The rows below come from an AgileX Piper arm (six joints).
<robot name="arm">
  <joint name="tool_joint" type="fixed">
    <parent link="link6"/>
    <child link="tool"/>
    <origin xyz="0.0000 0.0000 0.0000" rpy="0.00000 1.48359 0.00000"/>
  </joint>
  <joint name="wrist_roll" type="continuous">
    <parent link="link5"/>
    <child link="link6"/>
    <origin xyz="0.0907 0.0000 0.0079"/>
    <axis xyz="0.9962 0 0.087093"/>
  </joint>
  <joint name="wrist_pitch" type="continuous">
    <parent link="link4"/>
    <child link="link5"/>
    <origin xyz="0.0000 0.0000 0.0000"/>
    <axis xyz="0 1 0"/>
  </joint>
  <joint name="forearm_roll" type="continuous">
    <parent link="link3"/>
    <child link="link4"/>
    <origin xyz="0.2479 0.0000 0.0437"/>
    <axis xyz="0.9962 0 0.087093"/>
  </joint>
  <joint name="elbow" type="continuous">
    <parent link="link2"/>
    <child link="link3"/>
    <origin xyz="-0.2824 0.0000 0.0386"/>
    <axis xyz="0 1 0"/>
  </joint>
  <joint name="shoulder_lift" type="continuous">
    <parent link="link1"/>
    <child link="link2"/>
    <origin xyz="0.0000 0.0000 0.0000"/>
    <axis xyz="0 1 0"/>
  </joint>
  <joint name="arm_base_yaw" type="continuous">
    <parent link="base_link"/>
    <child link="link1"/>
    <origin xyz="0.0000 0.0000 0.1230"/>
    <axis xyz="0 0 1"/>
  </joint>
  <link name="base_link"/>
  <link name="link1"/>
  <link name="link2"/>
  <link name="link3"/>
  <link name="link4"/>
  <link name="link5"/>
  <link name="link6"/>
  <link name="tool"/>
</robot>
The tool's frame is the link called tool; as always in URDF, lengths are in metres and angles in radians. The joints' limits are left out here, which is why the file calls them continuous.
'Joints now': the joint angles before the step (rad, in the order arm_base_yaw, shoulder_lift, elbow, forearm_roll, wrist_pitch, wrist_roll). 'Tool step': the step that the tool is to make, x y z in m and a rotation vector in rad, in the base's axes. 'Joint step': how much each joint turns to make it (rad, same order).
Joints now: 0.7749 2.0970 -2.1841 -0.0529 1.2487 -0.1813
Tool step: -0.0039 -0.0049 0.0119 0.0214 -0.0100 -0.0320
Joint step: 0.0000 -0.0265 0.0000 -0.0086 0.0062 0.0344
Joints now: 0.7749 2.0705 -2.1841 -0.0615 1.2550 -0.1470
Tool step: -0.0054 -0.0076 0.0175 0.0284 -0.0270 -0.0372
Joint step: -0.0001 -0.0390 0.0003 -0.0186 0.0021 0.0383
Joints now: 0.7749 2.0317 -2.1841 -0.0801 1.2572 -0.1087
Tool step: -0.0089 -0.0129 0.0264 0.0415 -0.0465 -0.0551
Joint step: -0.0001 -0.0598 -0.0001 -0.0343 0.0027 0.0549
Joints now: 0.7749 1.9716 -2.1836 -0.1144 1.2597 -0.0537
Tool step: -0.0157 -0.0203 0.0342 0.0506 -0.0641 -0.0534
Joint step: 0.0001 -0.0904 0.0141 -0.0412 0.0016 0.0502
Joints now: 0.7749 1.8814 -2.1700 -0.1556 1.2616 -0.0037
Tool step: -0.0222 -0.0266 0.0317 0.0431 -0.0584 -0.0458
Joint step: -0.0003 -0.1162 0.0495 -0.0395 0.0014 0.0400
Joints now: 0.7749 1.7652 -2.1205 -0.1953 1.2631 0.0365
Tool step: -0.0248 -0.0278 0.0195 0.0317 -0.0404 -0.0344
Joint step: 0.0000 -0.1305 0.1005 -0.0307 -0.0146 0.0338
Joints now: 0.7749 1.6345 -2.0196 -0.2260 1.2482 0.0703
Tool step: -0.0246 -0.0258 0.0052 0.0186 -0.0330 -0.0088
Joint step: -0.0002 -0.1389 0.1506 -0.0178 -0.0462 0.0153
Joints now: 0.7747 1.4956 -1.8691 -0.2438 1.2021 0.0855
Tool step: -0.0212 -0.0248 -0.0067 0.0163 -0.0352 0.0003
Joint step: -0.0109 -0.1400 0.1816 -0.0085 -0.0797 0.0044
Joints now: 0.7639 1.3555 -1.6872 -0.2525 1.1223 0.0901
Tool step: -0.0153 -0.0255 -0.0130 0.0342 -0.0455 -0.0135
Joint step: -0.0392 -0.1327 0.1846 0.0036 -0.1116 0.0021
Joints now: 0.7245 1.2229 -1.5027 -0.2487 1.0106 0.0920
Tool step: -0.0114 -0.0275 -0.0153 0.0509 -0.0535 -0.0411
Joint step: -0.0742 -0.1250 0.1731 0.0158 -0.1252 0.0007
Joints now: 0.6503 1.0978 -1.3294 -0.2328 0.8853 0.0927
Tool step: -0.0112 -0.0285 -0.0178 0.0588 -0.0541 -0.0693
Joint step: -0.1024 -0.1215 0.1653 0.0262 -0.1244 0.0011
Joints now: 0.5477 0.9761 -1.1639 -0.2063 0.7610 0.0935
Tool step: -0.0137 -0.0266 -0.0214 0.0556 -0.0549 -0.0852
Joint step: -0.1141 -0.1218 0.1640 0.0290 -0.1188 0.0009
